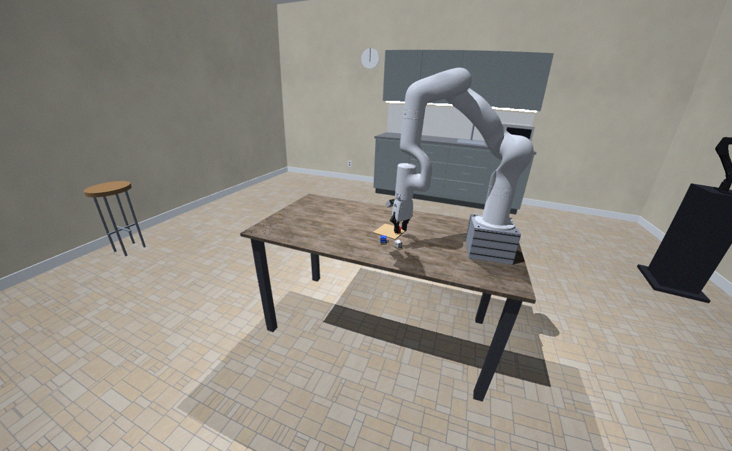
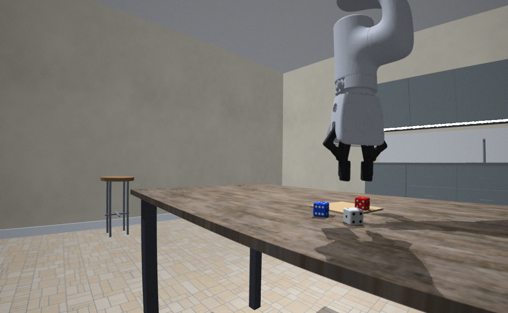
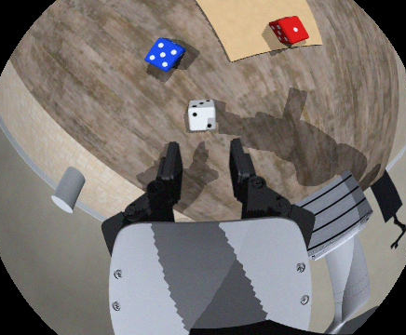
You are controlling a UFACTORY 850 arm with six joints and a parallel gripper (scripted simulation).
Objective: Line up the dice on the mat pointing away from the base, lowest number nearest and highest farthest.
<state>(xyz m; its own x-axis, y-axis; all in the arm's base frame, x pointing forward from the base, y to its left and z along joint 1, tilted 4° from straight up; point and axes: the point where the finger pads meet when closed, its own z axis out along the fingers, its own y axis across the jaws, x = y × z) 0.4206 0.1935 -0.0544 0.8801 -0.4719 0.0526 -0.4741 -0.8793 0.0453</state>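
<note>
My gripper is now 9 cm above the white die. Also, from my hand: red die 14 cm to the right, 9 cm below, 6 cm ahead; then tan mat 14 cm to the right, 11 cm ahead, 10 cm below; then blue die 9 cm below, 9 cm ahead, 1 cm to the right.
</note>
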